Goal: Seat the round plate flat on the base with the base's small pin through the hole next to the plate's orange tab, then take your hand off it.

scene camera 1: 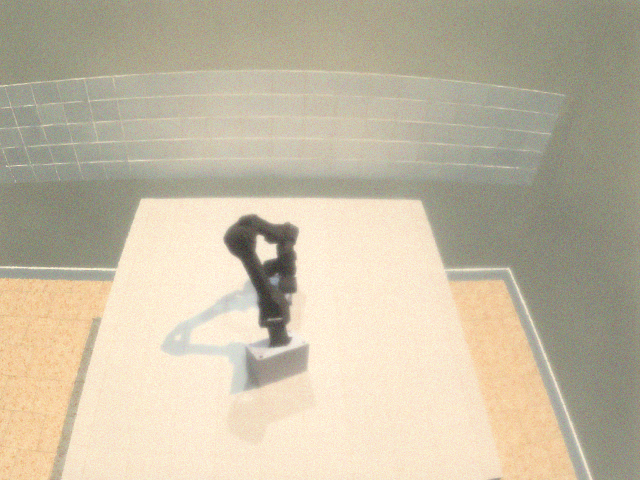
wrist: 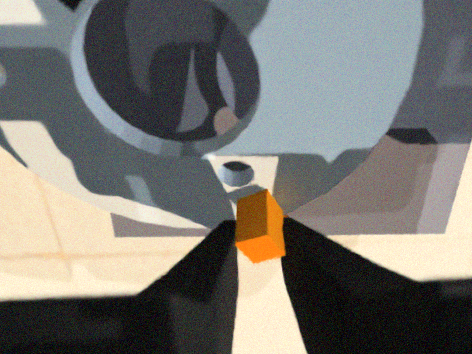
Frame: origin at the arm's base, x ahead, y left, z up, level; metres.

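Where they show: gripper, between the fingertips: [wrist: 256,231]; arm's base, origin of its link: [scene camera 1: 280,342].
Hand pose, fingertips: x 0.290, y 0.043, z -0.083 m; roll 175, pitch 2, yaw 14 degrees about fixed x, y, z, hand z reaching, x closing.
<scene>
Each offset is from my fingertips to the top centre of the thing. "spot": to the spot under its first point. Level surfaces: height alone.
The round blue-grey plate {dx -0.032, dy +0.042, dz +0.036 m} [wrist: 340,90] fills the upper part of the wrist view, over the grey base {spot: dx +0.060, dy +0.015, dz -0.011 m} [wrist: 425,210], whose front edge and right corner show past the plate's rim. The plate has a large dark hole and, nearer the rim, a small hole {spot: dx -0.010, dy +0.017, dz -0.011 m} [wrist: 237,167]. The orange tab {dx -0.002, dy +0.009, dz +0.021 m} [wrist: 260,225] stands beside the small hole. My gripper [wrist: 256,231] [scene camera 1: 291,296] is shut on the orange tab, a fingertip against each side. A small pinkish round spot shows inside the large hole; I cannot tell if it is the pin. The plate's height over the base is unclear.
The pale table top {dz -0.035 m} [scene camera 1: 382,335] [wrist: 30,200] lies around and below the base. In the scene view my arm rises from a grey mounting block [scene camera 1: 279,364] and folds down close to it, hiding the plate and base. The arm's bluish shadow falls to the left.
</scene>
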